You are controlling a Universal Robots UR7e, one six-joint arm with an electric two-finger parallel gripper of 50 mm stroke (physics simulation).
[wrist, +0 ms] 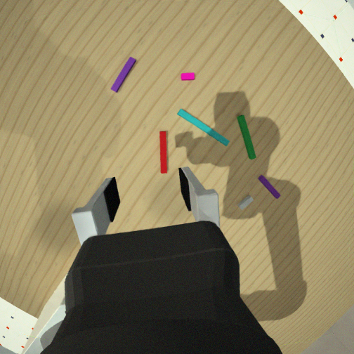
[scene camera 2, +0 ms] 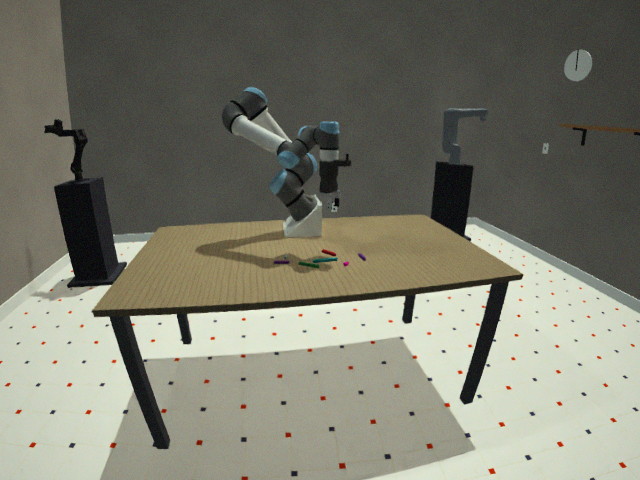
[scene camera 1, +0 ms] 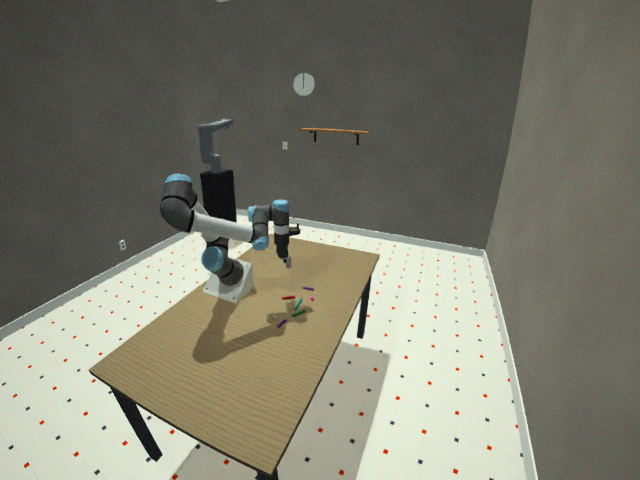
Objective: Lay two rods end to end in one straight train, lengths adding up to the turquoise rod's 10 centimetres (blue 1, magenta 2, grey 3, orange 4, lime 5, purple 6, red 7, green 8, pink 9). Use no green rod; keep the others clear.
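Frame: origin at the arm's base, x ahead, y left, z up, level; centimetres.
Seen in the pictures: gripper, fingertip midpoint: (scene camera 2: 333, 207) (scene camera 1: 287, 265); arm's base at its link origin: (scene camera 2: 306, 210) (scene camera 1: 231, 272).
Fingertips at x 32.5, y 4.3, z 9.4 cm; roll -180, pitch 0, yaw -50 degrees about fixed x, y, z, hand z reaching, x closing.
Observation:
Pixels of each thing's top centre, then the offset from my fingertips to it. Level surfaces: height alone.
- red rod at its top centre: (scene camera 2: 328, 251) (scene camera 1: 288, 296) dx +0.9, dy -1.8, dz -18.7 cm
- grey rod at its top centre: (scene camera 1: 274, 317) dx +1.3, dy -20.2, dz -18.7 cm
- turquoise rod at its top centre: (scene camera 2: 325, 259) (scene camera 1: 298, 303) dx +8.1, dy -5.3, dz -18.7 cm
- second purple rod at its top centre: (scene camera 2: 362, 255) (scene camera 1: 308, 287) dx +8.1, dy +10.5, dz -18.7 cm
- green rod at its top centre: (scene camera 2: 308, 263) (scene camera 1: 298, 312) dx +11.1, dy -12.7, dz -18.7 cm
- small magenta rod at its top centre: (scene camera 2: 346, 262) (scene camera 1: 312, 298) dx +13.5, dy +1.7, dz -18.7 cm
- wooden table at its surface level: dz -19.7 cm
My gripper (scene camera 1: 287, 262) (scene camera 2: 334, 206) (wrist: 148, 185) is open and empty, high above the table. In the wrist view the red rod (scene camera 1: 287, 297) (scene camera 2: 328, 252) (wrist: 163, 152) lies just beyond the fingertips. The grey rod (scene camera 1: 273, 317) (wrist: 245, 202) lies in shadow, apart from a purple rod (scene camera 1: 281, 323) (scene camera 2: 281, 262) (wrist: 269, 187). The turquoise rod (scene camera 1: 298, 303) (scene camera 2: 325, 260) (wrist: 203, 127) lies diagonally between the red and green rods. A second purple rod (scene camera 1: 308, 288) (scene camera 2: 361, 256) (wrist: 123, 75) lies at the upper left of the wrist view. No rods touch.
The green rod (scene camera 1: 298, 313) (scene camera 2: 308, 264) (wrist: 246, 137) lies beside the turquoise rod's end. The small magenta rod (scene camera 1: 312, 299) (scene camera 2: 346, 264) (wrist: 188, 76) lies beyond the turquoise rod in the wrist view. The arm's shadow crosses the wooden table (scene camera 1: 206, 392) (scene camera 2: 206, 289).

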